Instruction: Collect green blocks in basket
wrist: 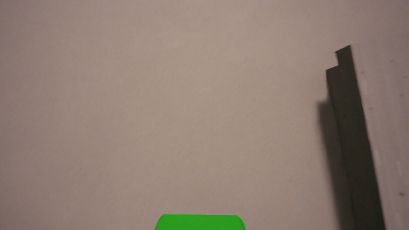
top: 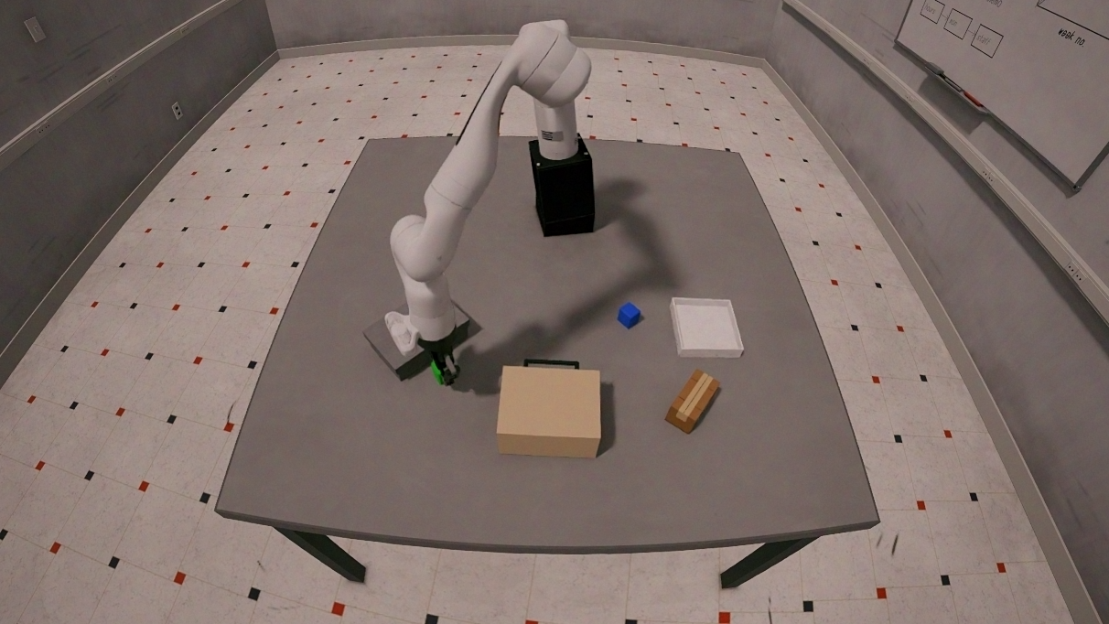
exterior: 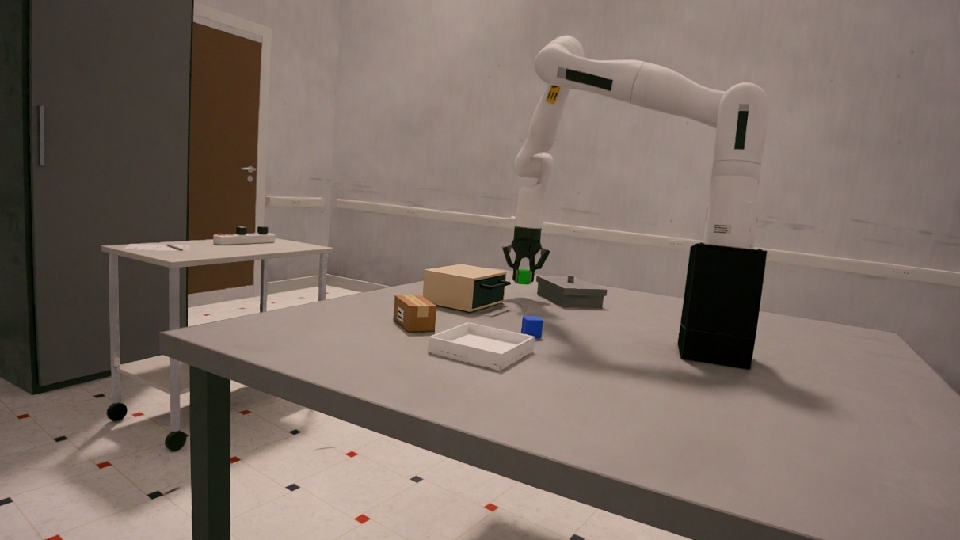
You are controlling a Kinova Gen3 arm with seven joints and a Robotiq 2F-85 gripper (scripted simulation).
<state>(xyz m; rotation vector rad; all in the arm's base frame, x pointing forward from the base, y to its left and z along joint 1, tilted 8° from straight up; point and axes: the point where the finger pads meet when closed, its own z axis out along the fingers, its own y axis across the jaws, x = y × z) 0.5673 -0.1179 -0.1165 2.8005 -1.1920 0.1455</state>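
Now: hand 500 mm to the right of the white basket, 270 mm past it and 50 mm above it. From my hand the other things lie so: metal box (100 mm to the right, 100 mm behind, 40 mm below); then lid (100 mm to the right, 100 mm behind, 10 mm below); then drawer (210 mm to the left, 20 mm below, 10 mm ahead).
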